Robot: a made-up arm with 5 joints.
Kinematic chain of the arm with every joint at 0, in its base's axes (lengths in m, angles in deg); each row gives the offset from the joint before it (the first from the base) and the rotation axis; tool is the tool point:
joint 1: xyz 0 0 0.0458 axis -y
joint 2: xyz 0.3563 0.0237 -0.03 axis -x
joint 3: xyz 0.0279 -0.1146 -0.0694 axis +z
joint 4: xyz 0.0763 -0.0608 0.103 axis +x
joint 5: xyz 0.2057 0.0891 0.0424 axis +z
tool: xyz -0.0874 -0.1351 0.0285
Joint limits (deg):
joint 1: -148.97..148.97
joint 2: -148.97..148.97
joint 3: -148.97..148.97
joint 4: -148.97..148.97
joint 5: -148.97..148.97
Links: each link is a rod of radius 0.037 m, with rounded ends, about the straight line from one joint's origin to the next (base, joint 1, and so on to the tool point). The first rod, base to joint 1, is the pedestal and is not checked.
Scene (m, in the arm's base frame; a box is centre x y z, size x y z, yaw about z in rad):
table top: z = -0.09
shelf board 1: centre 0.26 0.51 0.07 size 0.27 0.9 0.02 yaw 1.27
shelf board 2: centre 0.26 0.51 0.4 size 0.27 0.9 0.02 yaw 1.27
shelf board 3: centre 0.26 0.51 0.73 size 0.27 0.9 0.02 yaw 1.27
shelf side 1: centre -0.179 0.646 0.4 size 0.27 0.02 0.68 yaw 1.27
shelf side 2: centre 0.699 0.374 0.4 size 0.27 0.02 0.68 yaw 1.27
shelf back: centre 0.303 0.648 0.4 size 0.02 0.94 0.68 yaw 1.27
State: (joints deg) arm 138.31 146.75 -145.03 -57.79 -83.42
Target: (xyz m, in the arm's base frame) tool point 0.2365 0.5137 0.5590
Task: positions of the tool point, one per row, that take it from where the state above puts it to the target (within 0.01 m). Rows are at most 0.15 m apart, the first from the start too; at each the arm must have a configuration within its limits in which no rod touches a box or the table.
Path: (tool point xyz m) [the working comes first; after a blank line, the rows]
Joints at the target: 66.66 148.97 -22.57 112.03 -148.97
Straight joint move there: clear.

1: -0.3639 0.2543 0.2048
2: -0.3554 0.2933 0.2921
3: -0.3187 0.3243 0.3832
4: -0.2538 0.3480 0.4647
5: -0.1677 0.3670 0.5245
6: -0.0726 0.3851 0.5563
7: 0.0181 0.4056 0.5613
8: 0.0931 0.4302 0.5480
9: 0.1472 0.4582 0.5296
10: 0.1825 0.4859 0.5201
11: 0.2080 0.5070 0.5291
12: 0.2365 0.5137 0.5590

